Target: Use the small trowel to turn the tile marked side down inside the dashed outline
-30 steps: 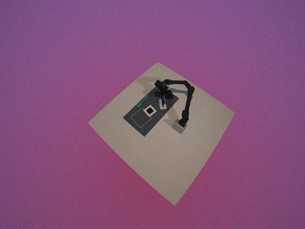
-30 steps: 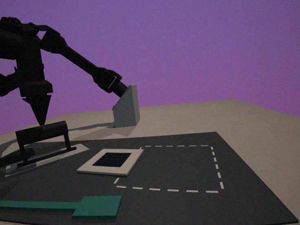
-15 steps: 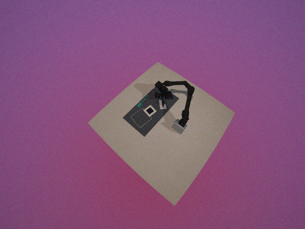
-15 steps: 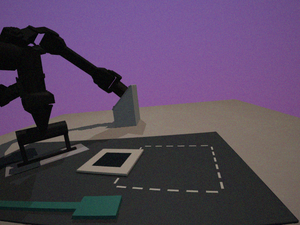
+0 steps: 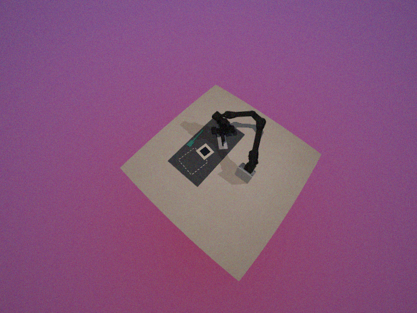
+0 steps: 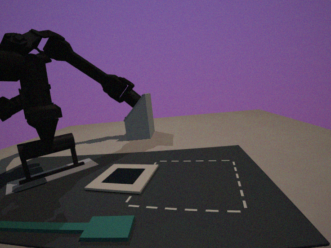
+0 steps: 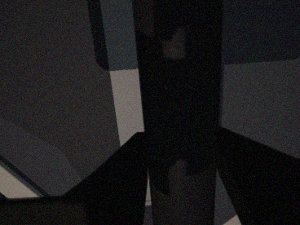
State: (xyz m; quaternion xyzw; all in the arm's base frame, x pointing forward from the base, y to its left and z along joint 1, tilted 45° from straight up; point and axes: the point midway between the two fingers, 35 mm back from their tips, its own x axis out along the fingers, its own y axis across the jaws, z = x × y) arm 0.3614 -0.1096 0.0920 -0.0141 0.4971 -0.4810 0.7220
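Now: gripper tip 4 cm short of the dark mat, 14 cm to the right of it and 8 cm above it. Round my gripper tip: tile: 3 cm ahead, 19 cm to the left, 6 cm below; flat green tool: 18 cm ahead, 17 cm to the left, 6 cm below.
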